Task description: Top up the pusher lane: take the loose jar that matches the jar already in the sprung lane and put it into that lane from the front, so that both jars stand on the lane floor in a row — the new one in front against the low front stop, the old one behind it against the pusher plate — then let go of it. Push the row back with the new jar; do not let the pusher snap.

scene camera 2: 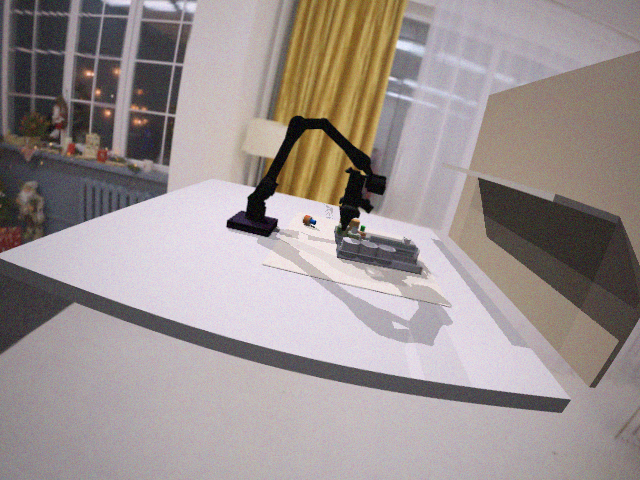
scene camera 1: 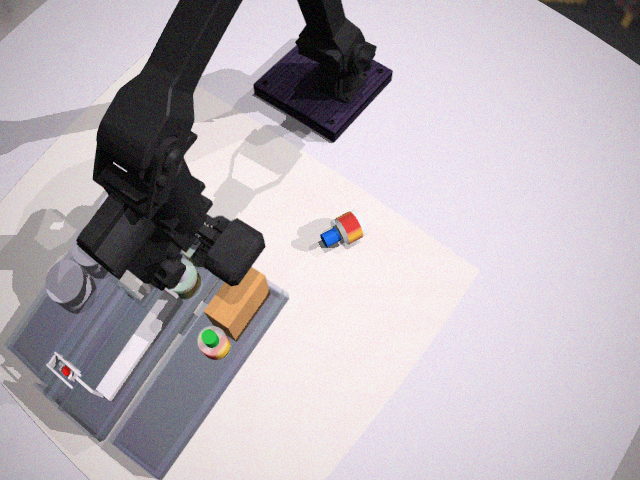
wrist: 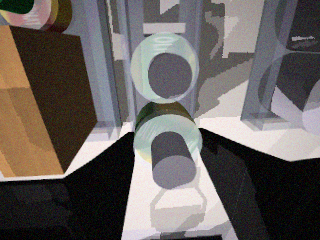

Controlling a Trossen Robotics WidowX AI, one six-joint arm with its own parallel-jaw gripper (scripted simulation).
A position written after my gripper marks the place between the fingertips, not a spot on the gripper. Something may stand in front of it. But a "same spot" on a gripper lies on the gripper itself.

My gripper shows in scene camera 2 (342, 228), in scene camera 1 and in the wrist view. One and the same spot on my gripper: (scene camera 1: 199, 255) is (wrist: 42, 211).
